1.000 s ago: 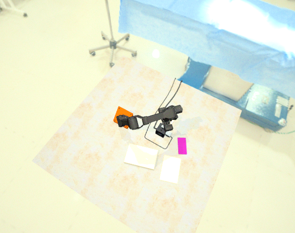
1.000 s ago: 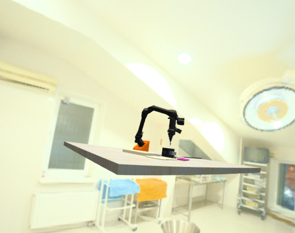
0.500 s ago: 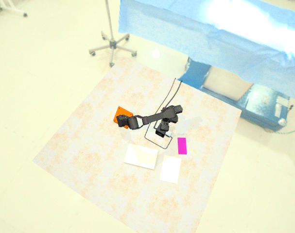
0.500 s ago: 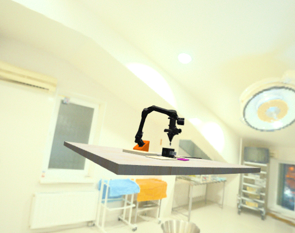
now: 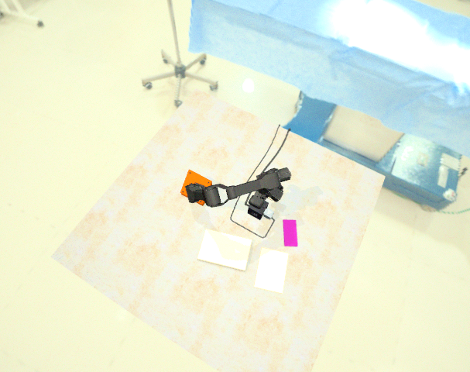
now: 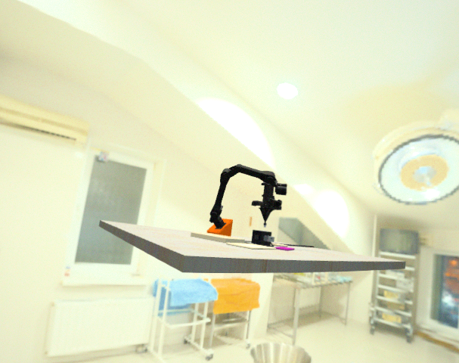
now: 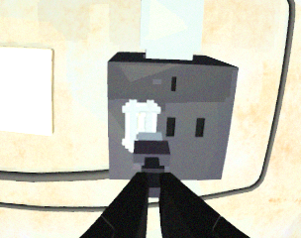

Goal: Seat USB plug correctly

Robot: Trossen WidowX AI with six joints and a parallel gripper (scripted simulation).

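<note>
Right now my gripper tip is 20 mm above the USB plug. Also, from my gripper tip: magenta card: 200 mm ahead, 130 mm below, 60 mm to the right.
</note>
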